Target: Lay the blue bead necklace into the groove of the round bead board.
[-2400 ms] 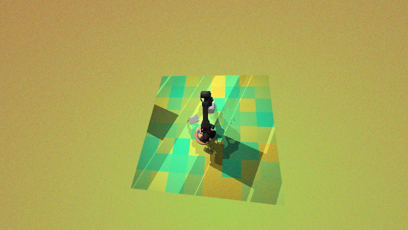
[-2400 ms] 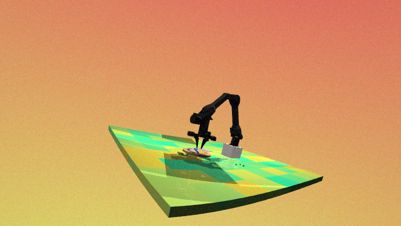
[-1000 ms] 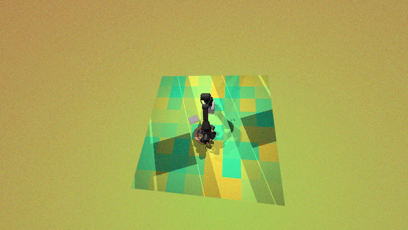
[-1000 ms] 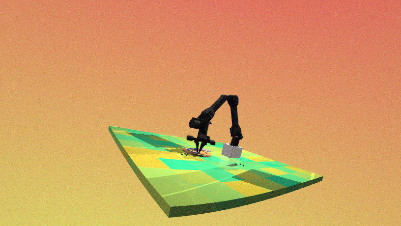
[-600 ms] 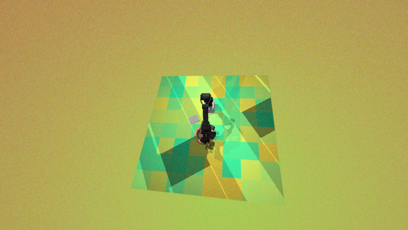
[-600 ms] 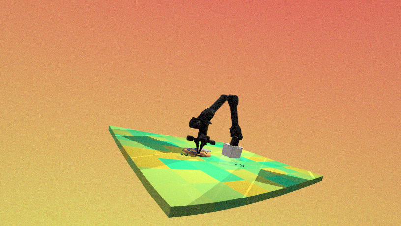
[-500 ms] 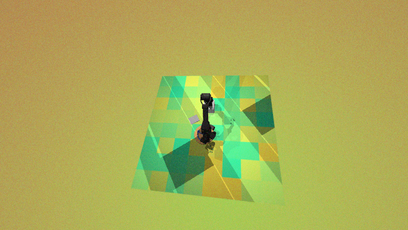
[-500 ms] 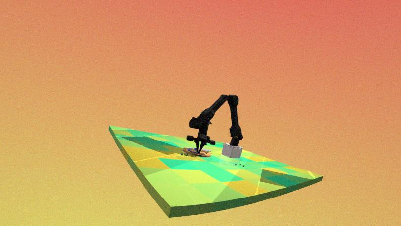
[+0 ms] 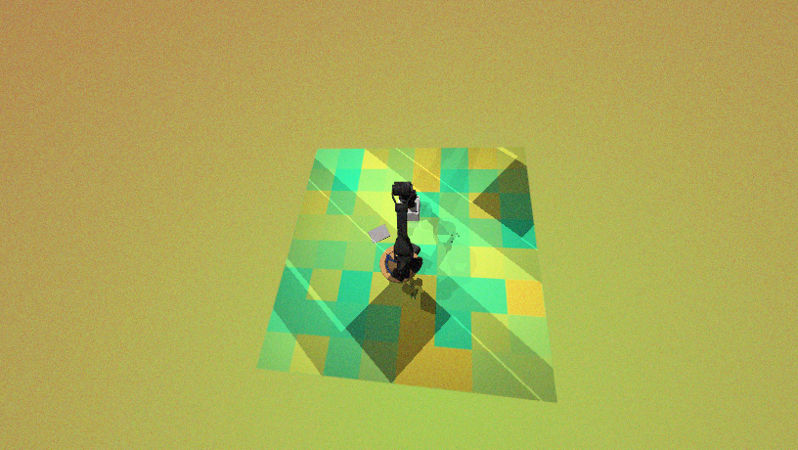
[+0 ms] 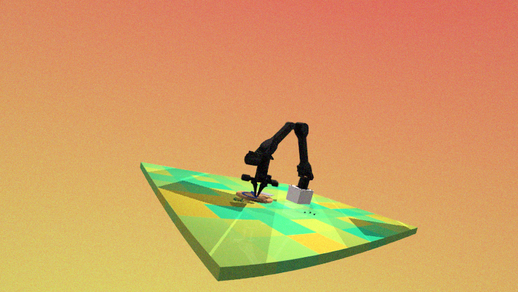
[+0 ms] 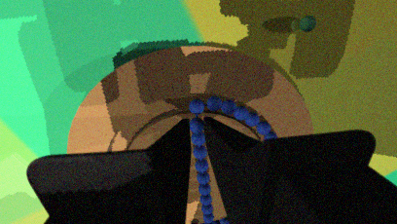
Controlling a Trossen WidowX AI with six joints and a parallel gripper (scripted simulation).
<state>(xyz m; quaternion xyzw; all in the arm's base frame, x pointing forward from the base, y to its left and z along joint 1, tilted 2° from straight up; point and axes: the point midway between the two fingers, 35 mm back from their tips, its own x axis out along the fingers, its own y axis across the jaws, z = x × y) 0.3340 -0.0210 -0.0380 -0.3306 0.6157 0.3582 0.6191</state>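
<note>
My gripper tip is now 4 cm to the left of the round bead board, 3 cm past it and 1 cm above it. Round my gripper tip: flat grey piece 20 cm behind, 15 cm to the right, 2 cm below.
</note>
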